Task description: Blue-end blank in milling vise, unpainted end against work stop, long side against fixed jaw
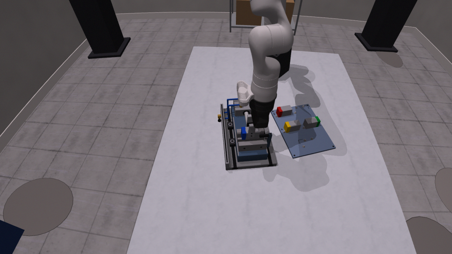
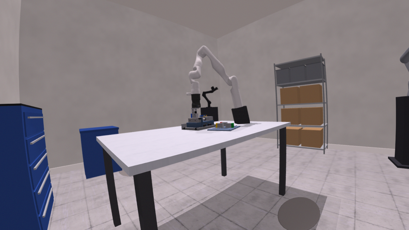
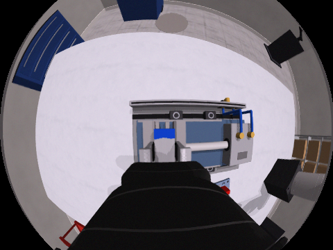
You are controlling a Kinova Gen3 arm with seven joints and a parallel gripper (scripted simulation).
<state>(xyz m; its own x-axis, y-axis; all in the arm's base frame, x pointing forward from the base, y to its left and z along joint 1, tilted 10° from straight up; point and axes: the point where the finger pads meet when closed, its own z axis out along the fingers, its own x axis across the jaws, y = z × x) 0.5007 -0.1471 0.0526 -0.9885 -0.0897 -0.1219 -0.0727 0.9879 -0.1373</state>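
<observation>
Right now the blue-ended blank is 20 mm below my hand. Also, from my hand: vise base rail 100 mm below, 90 mm to the right, 70 mm behind; then work stop rod 50 mm to the left, 50 mm below, 10 mm behind; then fixed jaw 60 mm below, 30 mm ahead, 10 mm to the left.
</observation>
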